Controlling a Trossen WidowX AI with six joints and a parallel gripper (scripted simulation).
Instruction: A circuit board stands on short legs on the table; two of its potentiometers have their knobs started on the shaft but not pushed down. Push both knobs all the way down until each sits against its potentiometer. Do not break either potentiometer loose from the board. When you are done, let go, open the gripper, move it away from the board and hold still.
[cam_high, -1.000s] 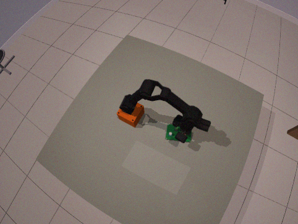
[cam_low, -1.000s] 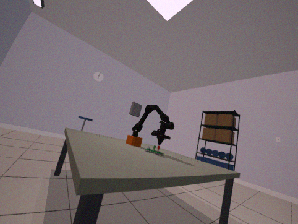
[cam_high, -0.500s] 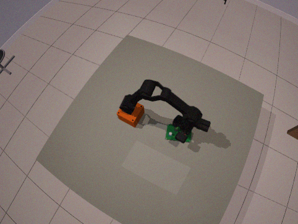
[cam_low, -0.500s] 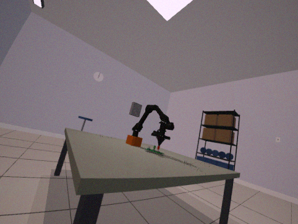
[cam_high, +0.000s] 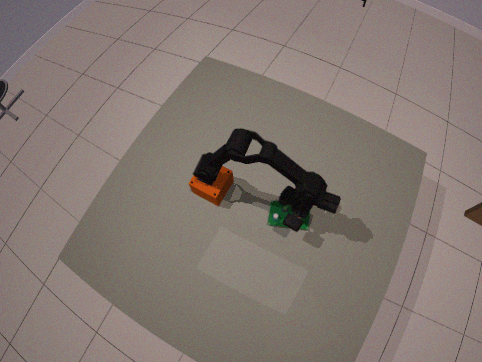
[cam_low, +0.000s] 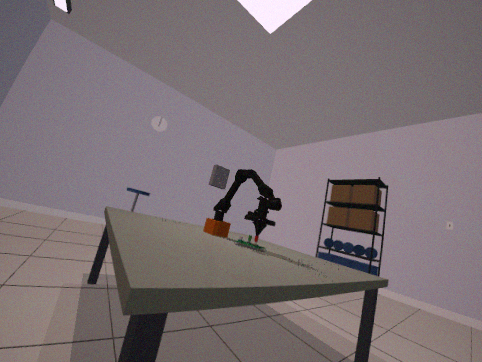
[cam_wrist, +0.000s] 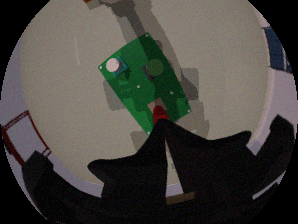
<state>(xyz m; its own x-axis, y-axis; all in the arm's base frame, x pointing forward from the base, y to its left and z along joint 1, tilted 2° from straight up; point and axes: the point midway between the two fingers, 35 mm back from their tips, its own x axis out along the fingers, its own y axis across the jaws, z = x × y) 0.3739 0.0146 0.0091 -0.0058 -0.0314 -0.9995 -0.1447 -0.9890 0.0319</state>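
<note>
Now: gripper tip 20 mm above the red knob. From my gripper tip the other things lie so: green round knob (60 mm behind, 10 mm to the left, 30 mm below).
</note>
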